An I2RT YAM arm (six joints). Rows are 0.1 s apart.
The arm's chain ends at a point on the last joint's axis. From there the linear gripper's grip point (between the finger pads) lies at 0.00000 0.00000 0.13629 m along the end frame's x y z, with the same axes.
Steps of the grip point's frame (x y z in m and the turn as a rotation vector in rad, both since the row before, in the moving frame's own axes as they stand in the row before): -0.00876, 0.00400, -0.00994, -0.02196, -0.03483, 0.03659; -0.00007, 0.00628, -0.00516, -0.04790, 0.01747, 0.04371; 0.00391, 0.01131, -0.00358, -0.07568, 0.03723, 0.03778; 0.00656, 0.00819, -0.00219, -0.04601, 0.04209, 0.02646; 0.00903, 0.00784, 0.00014, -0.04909, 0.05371, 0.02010; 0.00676, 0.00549, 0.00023, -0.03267, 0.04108, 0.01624
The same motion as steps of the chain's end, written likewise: -0.00396, 0.00110, -0.00982, -0.02196, -0.03483, 0.03659; -0.00231, -0.00030, -0.00498, -0.04790, 0.01747, 0.04371; -0.00096, 0.00091, -0.00310, -0.07568, 0.03723, 0.03778; 0.00091, 0.00185, -0.00193, -0.04601, 0.04209, 0.02646; 0.00178, 0.00108, 0.00050, -0.04909, 0.05371, 0.02010; 0.00120, 0.00099, 0.00042, -0.03267, 0.04108, 0.01624
